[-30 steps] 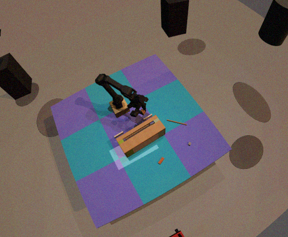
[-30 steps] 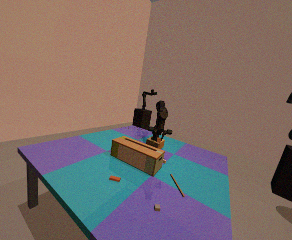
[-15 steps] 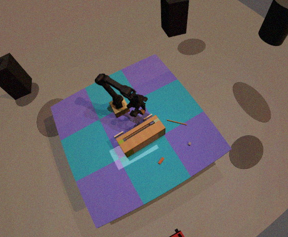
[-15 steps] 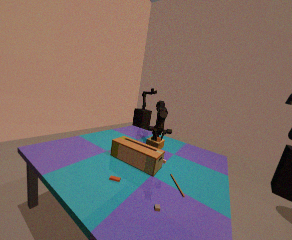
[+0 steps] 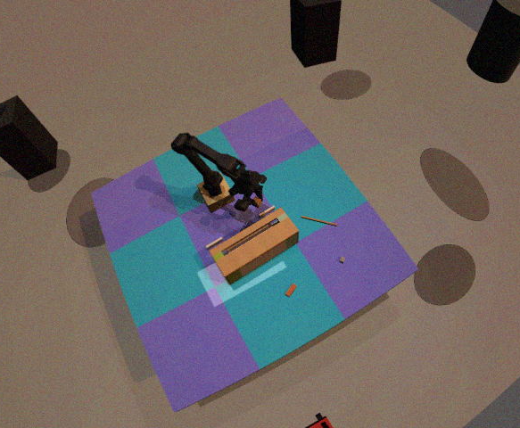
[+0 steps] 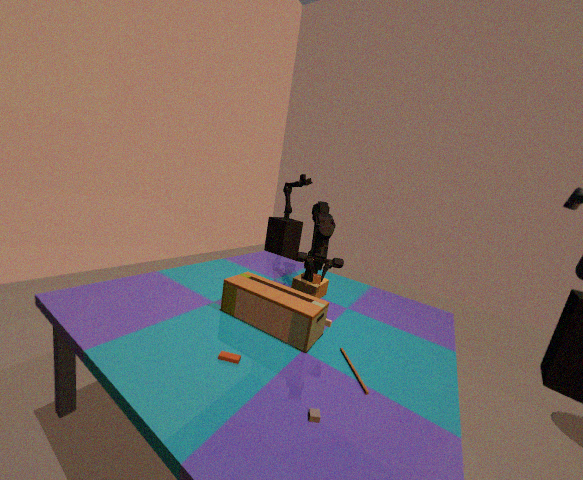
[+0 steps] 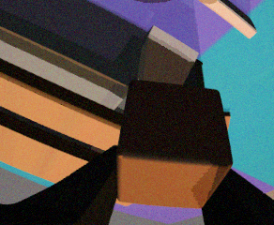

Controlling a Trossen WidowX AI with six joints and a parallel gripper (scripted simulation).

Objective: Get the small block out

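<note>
Right now my gripper tip is 10 mm to the left of the orange-brown block and 10 mm past it. From my gripper tip the other things lie so: brown box: 110 mm below, 100 mm ahead, 90 mm to the right; then orange-red block: 380 mm ahead, 170 mm below, 10 mm to the left; then thin brown stick: 260 mm to the left, 170 mm below, 100 mm ahead.
</note>
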